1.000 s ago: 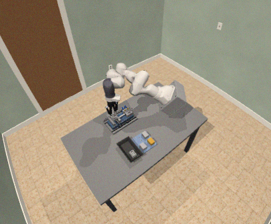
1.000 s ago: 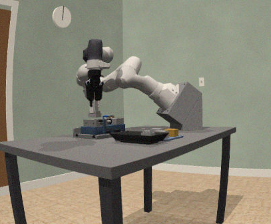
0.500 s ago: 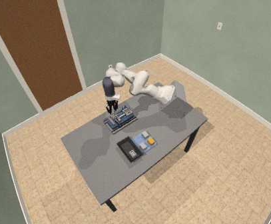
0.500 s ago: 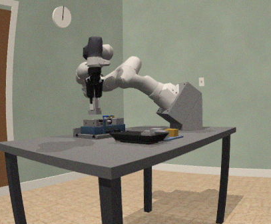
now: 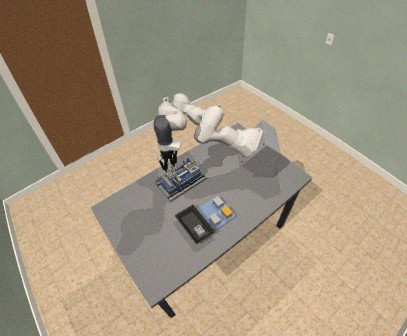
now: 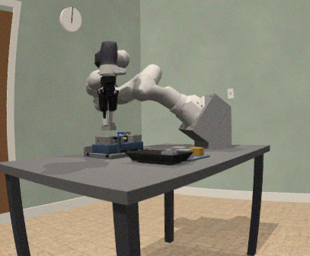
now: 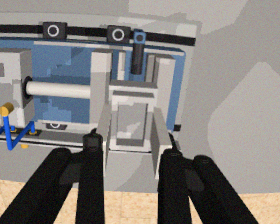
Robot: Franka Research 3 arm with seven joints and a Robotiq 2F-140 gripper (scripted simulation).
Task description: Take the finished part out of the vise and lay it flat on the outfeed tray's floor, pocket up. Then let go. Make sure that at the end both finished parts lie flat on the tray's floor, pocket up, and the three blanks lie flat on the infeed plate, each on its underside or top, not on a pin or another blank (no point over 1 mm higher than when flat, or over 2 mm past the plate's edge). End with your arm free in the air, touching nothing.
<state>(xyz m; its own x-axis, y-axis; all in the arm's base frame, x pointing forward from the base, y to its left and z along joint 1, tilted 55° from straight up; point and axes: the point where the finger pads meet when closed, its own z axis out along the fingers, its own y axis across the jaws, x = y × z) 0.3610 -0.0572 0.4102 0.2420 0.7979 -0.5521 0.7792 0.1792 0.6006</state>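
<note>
The screw rod is 8 cm behind my hand, 3 cm to the left of it and 10 cm below it. Also, from my hand: brass block: 2 cm behind, 41 cm to the left, 16 cm below; white block: 7 cm ahead, 38 cm to the left, 16 cm below; blue vise: 6 cm behind, 2 cm to the left, 14 cm below.
</note>
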